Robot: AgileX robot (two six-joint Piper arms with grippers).
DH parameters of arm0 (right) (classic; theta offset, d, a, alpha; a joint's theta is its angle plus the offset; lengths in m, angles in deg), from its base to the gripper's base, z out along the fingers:
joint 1: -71.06 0.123 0 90
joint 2: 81.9 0 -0.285 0
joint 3: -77.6 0 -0.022 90
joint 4: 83.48 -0.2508 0 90
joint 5: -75.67 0 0.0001 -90
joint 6: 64.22 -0.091 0 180
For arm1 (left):
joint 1: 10.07 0.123 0 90
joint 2: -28.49 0 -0.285 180
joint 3: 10.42 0 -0.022 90
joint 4: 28.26 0.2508 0 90
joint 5: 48.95 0 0.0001 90
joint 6: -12.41 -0.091 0 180
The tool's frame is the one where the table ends.
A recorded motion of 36 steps. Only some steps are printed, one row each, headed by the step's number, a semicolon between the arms.
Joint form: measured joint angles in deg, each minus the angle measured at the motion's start. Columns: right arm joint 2, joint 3, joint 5, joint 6, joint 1, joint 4; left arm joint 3, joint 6, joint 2, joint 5, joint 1, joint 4.
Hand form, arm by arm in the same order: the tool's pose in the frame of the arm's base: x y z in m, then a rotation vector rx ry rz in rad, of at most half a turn. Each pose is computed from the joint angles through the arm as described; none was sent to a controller.
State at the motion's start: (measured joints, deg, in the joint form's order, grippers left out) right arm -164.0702 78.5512 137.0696 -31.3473 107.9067 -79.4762; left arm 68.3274 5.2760 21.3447 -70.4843 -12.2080 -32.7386
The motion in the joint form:
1: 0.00 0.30 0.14 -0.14 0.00 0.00; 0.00 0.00 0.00 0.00 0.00 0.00
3: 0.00 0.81 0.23 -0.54 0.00 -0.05; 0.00 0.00 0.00 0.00 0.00 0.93
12: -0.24 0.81 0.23 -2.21 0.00 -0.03; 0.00 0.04 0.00 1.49 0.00 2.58
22: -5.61 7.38 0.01 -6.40 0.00 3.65; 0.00 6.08 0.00 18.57 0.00 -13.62
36: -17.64 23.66 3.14 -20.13 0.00 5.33; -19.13 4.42 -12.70 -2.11 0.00 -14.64
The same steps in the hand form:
1: 0.2120 0.1519 0.3946 -1.4299 2.0311 -0.0600; 0.0524 -0.0046 0.1711 0.1032 1.8710 -0.0169
3: 0.2119 0.1519 0.3972 -1.4180 2.0304 -0.0556; 0.0525 -0.0040 0.1711 0.1132 1.8708 -0.0009
12: 0.2128 0.1526 0.3961 -1.3906 2.0538 -0.0438; 0.0532 -0.0030 0.1733 0.1280 1.8444 0.0281
22: 0.2374 0.1646 0.4054 -1.3083 2.0697 -0.0923; 0.0567 -0.0036 0.2003 -0.1887 1.5433 -0.2770
36: 0.2832 0.1955 0.4207 -1.0331 2.1898 -0.0197; 0.0622 -0.0143 0.2685 -0.1037 1.7863 -0.3312

